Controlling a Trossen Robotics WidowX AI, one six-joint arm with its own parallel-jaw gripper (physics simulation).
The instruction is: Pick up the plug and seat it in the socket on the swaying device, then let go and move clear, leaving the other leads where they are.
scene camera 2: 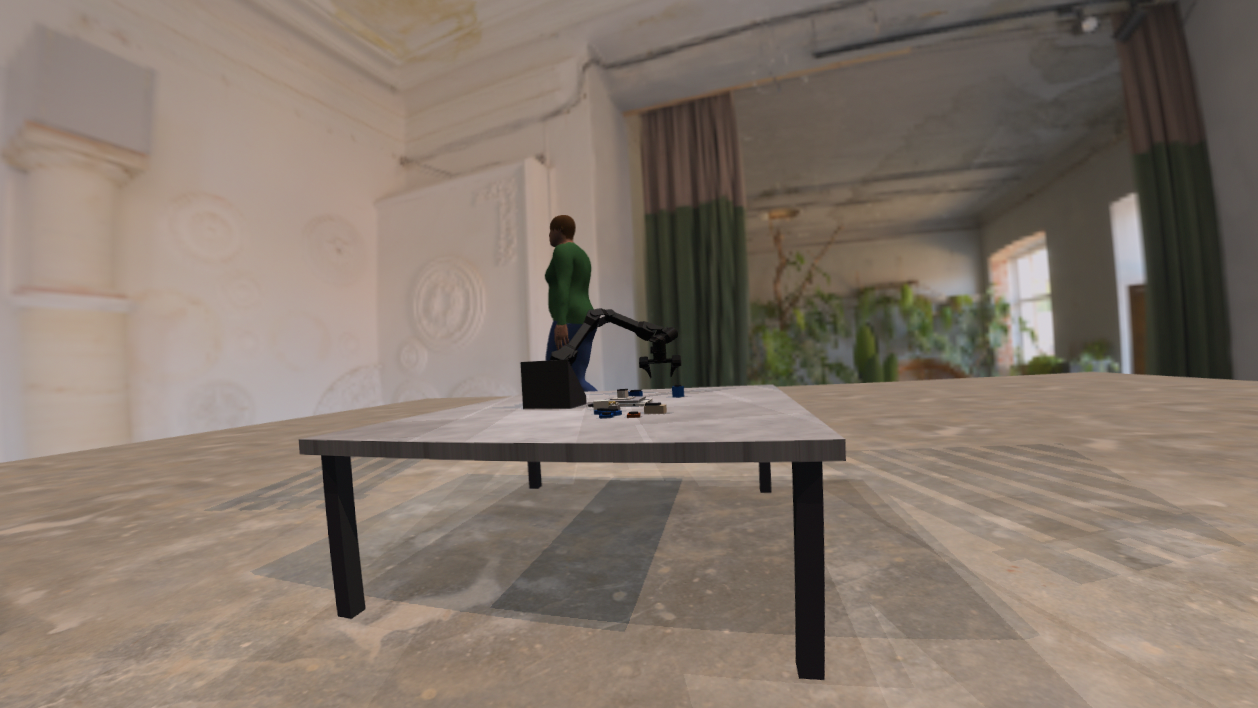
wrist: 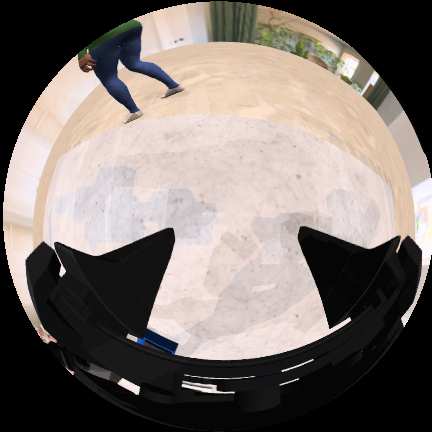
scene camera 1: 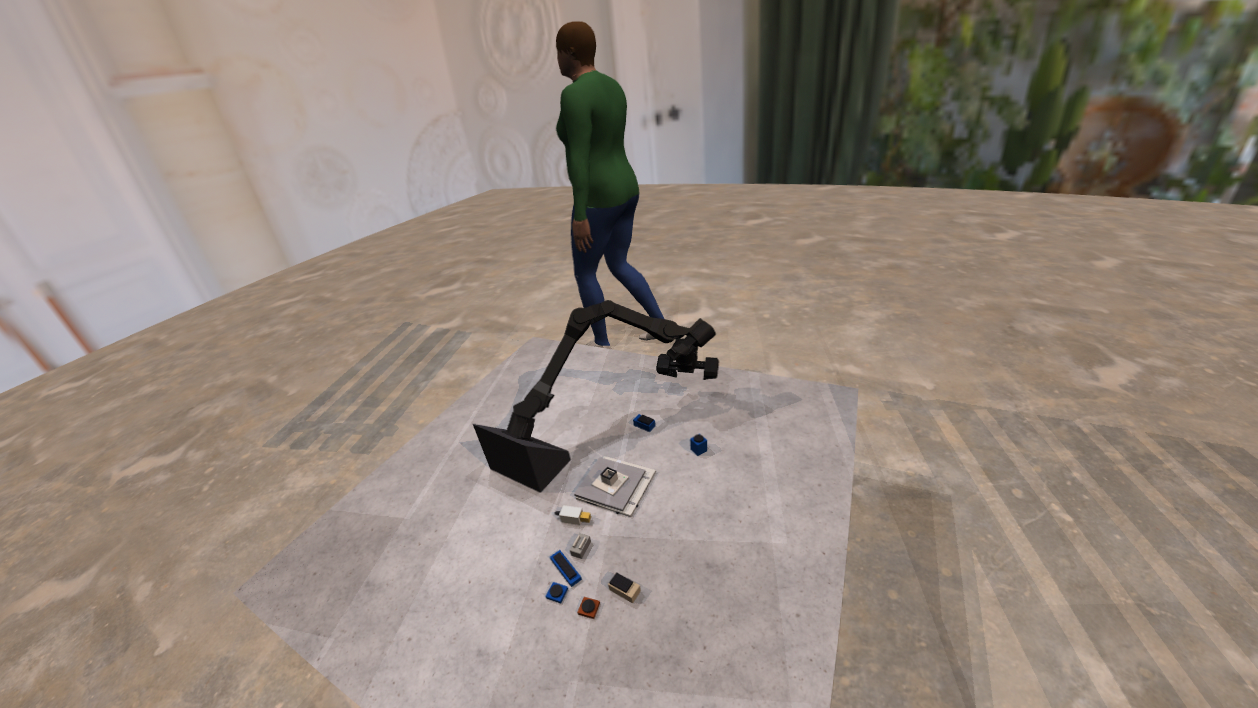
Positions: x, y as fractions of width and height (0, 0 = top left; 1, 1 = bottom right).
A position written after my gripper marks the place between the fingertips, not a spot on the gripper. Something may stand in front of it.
My gripper (scene camera 1: 0.55, 0.53) is open and holds nothing. Further things: a device (scene camera 1: 0.49, 0.69).
My gripper is seen too in the wrist view (wrist: 0.55, 0.54).
